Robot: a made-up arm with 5 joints. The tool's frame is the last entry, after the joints.
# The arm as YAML. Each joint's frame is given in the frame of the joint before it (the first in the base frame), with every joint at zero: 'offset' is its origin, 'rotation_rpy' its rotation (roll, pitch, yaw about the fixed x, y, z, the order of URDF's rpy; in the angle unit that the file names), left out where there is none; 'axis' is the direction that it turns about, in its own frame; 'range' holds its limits. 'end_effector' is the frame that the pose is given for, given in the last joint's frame.
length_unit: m
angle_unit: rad
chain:
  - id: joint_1
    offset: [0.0, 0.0, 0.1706]
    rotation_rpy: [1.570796, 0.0, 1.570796]
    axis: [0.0, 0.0, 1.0]
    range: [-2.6, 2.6]
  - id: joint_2
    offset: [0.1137, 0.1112, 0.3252]
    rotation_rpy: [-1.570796, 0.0, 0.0]
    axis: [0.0, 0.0, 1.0]
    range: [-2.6, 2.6]
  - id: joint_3
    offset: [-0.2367, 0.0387, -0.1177]
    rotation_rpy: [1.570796, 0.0, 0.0]
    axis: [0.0, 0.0, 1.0]
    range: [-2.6, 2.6]
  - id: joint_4
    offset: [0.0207, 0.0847, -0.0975]
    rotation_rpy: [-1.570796, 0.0, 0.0]
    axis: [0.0, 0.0, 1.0]
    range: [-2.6, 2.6]
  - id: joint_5
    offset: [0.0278, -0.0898, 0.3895]
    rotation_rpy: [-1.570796, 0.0, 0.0]
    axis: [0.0, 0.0, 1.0]
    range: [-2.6, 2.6]
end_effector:
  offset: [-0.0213, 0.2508, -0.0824]
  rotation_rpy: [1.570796, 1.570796, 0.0]
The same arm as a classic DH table. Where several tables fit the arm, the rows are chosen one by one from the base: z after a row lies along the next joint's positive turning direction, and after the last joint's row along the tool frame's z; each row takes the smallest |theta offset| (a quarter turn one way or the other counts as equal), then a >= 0, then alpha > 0; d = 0 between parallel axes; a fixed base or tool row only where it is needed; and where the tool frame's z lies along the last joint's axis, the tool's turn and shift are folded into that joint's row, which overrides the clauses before.
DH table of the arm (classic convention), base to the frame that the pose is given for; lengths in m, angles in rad. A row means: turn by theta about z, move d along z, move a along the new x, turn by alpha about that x. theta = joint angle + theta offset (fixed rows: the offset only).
base (fixed): d 0.1706; theta0 1.5708; a 0.0000; alpha 1.5708
joint_1: d 0.3252; theta0 0.0000; a 0.1137; alpha -1.5708
joint_2: d -0.0065; theta0 0.0000; a -0.2367; alpha 1.5708
joint_3: d -0.1362; theta0 0.0000; a 0.0207; alpha -1.5708
joint_4: d 0.4742; theta0 0.0000; a 0.0278; alpha -1.5708
joint_5: d -0.1722; theta0 0.0000; a -0.0213; alpha 1.5708
tool (fixed): d -0.2508; theta0 -1.5708; a 0.0000; alpha 0.0000
Joint limits (rad, base to tool): -2.6000..2.6000 -2.6000..2.6000 -2.6000..2.6000 -2.6000..2.6000 -2.6000..2.6000

